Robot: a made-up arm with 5 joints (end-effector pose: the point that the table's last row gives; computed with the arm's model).
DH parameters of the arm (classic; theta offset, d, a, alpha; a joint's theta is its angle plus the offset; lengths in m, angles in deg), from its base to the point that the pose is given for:
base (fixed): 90 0.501 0.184 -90
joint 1: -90 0.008 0.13 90
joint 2: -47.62 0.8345 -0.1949 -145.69
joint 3: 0 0.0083 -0.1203 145.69
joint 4: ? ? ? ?
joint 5: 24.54 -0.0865 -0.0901 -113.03
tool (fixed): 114.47 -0.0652 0 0
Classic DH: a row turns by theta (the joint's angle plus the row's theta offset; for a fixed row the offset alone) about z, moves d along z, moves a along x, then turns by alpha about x.
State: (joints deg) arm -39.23 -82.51 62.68 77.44 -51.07
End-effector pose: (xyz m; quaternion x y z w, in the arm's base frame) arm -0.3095 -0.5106 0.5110 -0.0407 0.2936 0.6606 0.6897
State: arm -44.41 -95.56 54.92 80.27 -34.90
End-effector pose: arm -0.2228 -0.5226 0.4540 -0.1222 0.2712 0.6591 0.6907
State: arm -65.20 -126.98 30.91 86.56 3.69
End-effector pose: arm -0.0145 -0.4441 0.1807 -0.3258 0.1532 0.6360 0.6826
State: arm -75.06 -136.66 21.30 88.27 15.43
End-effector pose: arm 0.0425 -0.3591 0.0709 -0.3850 0.0914 0.6108 0.6858
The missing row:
joint 4: 47.62 -0.3896 -0.026 -90
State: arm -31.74 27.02 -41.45 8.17 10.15
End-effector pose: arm 0.0380 -0.2611 0.2091 -0.3127 0.2101 -0.5047 0.7768
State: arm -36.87 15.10 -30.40 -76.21 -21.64
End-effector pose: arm -0.1126 -0.0652 0.0903 -0.2859 0.3799 0.3821 0.7924
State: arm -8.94 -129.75 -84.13 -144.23 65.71
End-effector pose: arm -0.0415 -0.3544 0.5701 0.0449 0.2176 0.9746 0.0288
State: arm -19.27 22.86 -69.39 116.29 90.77
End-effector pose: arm -0.0827 -0.2460 0.3646 0.4276 0.5562 -0.7126 0.0055
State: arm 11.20 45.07 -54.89 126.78 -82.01
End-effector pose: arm -0.1405 -0.2333 0.6996 -0.0133 0.9131 0.4064 0.0307
